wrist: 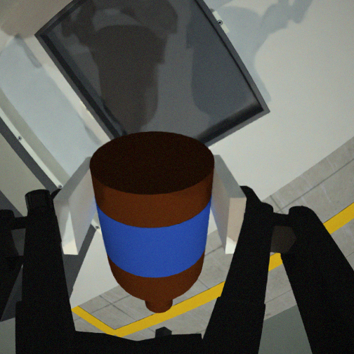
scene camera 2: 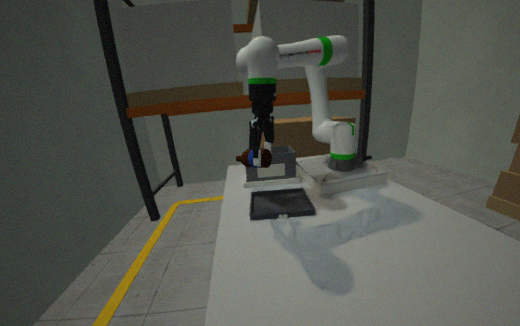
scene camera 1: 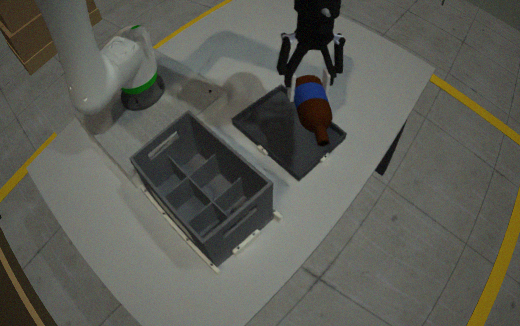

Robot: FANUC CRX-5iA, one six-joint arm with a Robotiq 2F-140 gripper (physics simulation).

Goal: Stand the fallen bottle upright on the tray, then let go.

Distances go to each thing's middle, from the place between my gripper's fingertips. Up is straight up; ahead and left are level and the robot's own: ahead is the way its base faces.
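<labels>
Relative to my hand, the brown bottle (scene camera 1: 314,112) is 20 mm to the right, 40 mm ahead and 10 mm above.
</labels>
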